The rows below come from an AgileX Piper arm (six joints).
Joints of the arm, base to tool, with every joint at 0 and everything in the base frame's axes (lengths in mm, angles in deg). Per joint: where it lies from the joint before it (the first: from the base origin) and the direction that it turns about. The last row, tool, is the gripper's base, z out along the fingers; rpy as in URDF.
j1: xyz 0 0 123 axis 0 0 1
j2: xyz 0 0 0 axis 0 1 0
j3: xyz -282.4 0 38.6 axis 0 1 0
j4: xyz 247.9 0 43.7 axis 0.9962 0 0.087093
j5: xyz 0 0 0 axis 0 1 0
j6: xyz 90.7 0 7.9 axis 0.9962 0 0.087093
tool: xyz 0 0 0 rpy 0 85.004 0
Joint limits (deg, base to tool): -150..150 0..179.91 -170..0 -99.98..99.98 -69.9..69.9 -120..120
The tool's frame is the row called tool.
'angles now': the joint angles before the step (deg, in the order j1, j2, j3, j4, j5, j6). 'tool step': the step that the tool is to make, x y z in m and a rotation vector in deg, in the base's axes. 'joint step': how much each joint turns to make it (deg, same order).
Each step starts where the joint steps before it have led.
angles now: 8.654, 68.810, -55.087, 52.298, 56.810, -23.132
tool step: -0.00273, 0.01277, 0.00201, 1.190, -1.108, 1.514
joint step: 3.407, 0.000, 0.001, 1.249, -2.161, -0.002
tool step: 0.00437, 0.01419, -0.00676, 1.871, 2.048, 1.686
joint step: 2.829, 2.390, 0.001, 2.649, -1.077, -0.324
